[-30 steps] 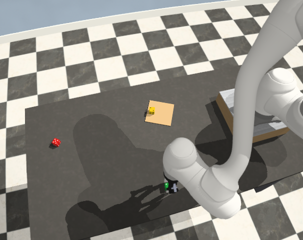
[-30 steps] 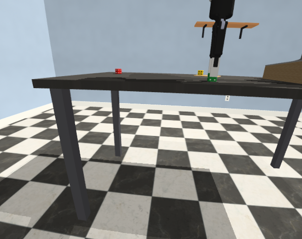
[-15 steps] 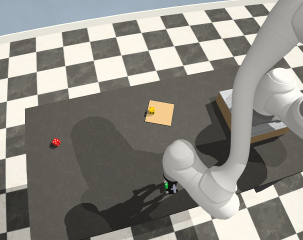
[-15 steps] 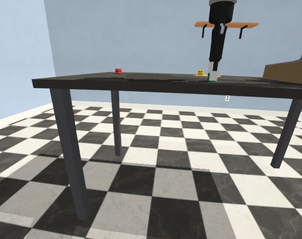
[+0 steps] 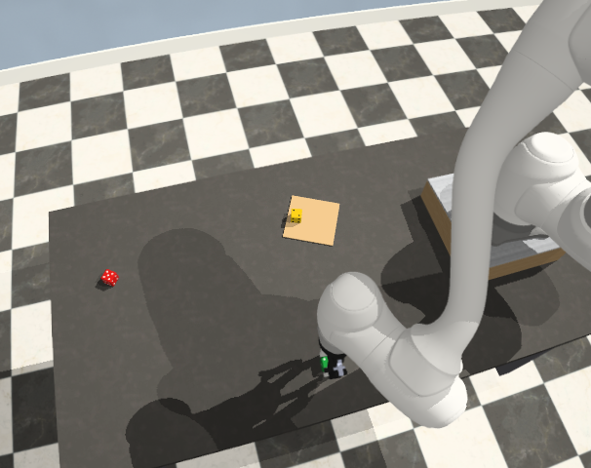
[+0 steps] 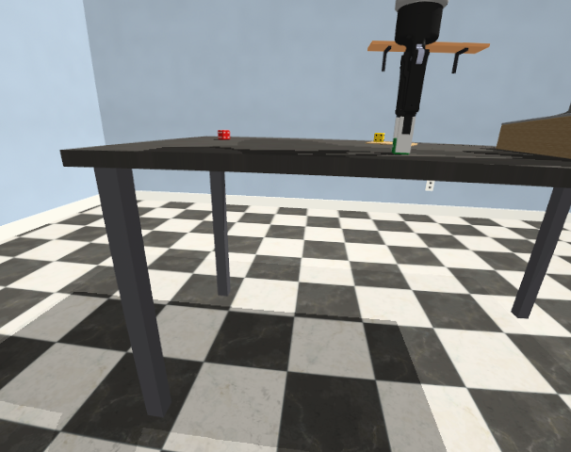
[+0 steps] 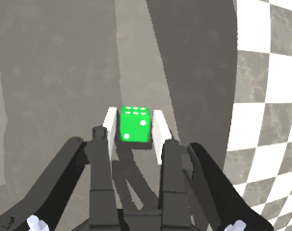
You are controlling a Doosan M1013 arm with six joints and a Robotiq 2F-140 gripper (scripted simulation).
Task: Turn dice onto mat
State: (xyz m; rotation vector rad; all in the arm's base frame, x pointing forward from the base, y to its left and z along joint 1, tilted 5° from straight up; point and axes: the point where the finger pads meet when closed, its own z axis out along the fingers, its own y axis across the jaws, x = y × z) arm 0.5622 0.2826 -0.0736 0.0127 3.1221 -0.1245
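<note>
Now: hand 20 mm above the green die. The rest, counted from my hand: tan mat: 40 mm behind, 410 mm to the right, 30 mm below; then yellow die: 420 mm to the right, 20 mm below; then red die: 520 mm ahead, 310 mm to the right, 20 mm below.
</note>
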